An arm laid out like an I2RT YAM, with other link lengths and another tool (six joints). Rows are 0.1 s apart.
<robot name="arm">
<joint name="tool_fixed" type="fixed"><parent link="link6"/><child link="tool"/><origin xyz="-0.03 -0.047 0.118" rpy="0 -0.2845 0.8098"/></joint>
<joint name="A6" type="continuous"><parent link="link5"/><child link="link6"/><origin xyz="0.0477 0 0.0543" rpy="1.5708 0 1.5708"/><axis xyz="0 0 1"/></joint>
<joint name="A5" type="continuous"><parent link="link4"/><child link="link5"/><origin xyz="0.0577 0.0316 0.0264" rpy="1.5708 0 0"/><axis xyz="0 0 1"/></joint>
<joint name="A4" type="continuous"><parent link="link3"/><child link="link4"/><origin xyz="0.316 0.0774 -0.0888" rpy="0 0 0"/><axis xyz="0 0 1"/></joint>
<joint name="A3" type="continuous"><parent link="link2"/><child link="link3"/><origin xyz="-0.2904 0 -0.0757" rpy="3.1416 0 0"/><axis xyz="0 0 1"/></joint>
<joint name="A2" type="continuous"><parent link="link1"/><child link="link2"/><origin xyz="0.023 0.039 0.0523" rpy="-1.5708 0 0"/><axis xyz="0 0 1"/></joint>
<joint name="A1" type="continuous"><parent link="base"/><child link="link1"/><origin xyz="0 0 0.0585" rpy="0 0 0"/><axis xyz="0 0 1"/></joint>
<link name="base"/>
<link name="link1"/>
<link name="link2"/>
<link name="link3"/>
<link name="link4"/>
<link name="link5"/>
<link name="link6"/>
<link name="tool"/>
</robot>
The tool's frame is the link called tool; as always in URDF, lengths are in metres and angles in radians. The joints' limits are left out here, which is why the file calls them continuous.
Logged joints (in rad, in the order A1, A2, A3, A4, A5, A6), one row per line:
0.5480, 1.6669, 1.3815, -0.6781, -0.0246, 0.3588
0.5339, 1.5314, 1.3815, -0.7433, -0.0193, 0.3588
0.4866, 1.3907, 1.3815, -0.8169, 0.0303, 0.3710
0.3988, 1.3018, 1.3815, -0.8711, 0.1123, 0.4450
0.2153, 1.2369, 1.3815, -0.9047, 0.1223, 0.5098
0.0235, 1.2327, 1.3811, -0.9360, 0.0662, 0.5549
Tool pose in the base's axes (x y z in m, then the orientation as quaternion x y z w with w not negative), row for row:
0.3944, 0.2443, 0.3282, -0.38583, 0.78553, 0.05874, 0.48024
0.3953, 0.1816, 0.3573, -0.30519, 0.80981, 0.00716, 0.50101
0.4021, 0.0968, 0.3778, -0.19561, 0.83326, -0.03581, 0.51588
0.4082, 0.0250, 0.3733, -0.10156, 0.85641, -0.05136, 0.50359
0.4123, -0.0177, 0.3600, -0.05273, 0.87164, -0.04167, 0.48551
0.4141, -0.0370, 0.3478, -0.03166, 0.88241, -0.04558, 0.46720
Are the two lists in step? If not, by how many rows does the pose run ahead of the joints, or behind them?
The pose runs 2 rows ahead of the joints: the pose in row i belongs to the joints in row i + 2.
